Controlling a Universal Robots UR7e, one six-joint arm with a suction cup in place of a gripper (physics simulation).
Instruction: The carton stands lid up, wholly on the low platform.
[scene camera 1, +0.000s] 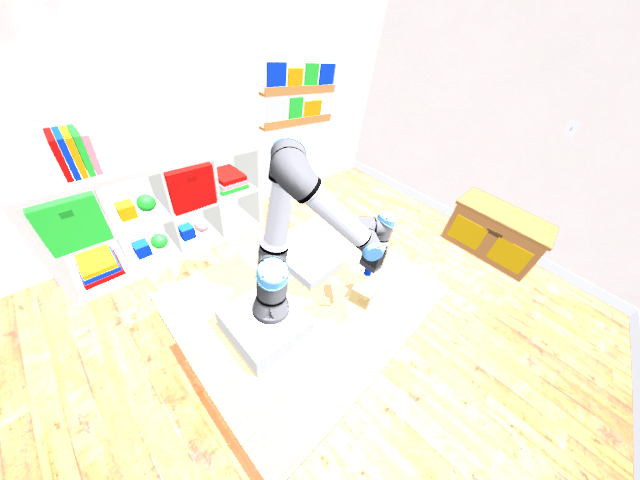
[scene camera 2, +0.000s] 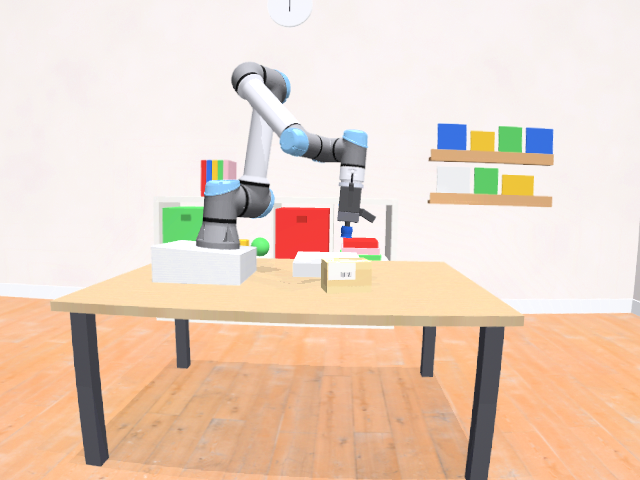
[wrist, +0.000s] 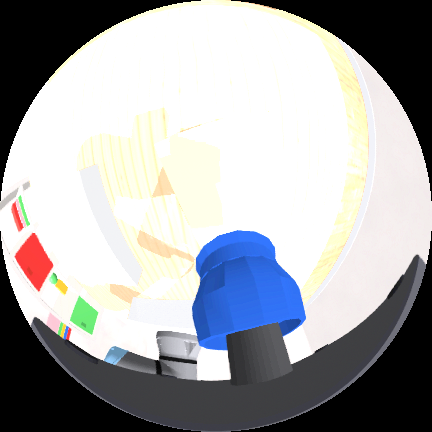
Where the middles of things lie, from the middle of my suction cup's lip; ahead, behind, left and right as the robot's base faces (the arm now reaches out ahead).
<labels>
My suction cup is 20 mm to the left of the tan carton (scene camera 2: 338, 275) and 120 mm above it. Round my suction cup: low white platform (scene camera 1: 308, 262) 60 mm behind, 340 mm to the left, 140 mm below.
</labels>
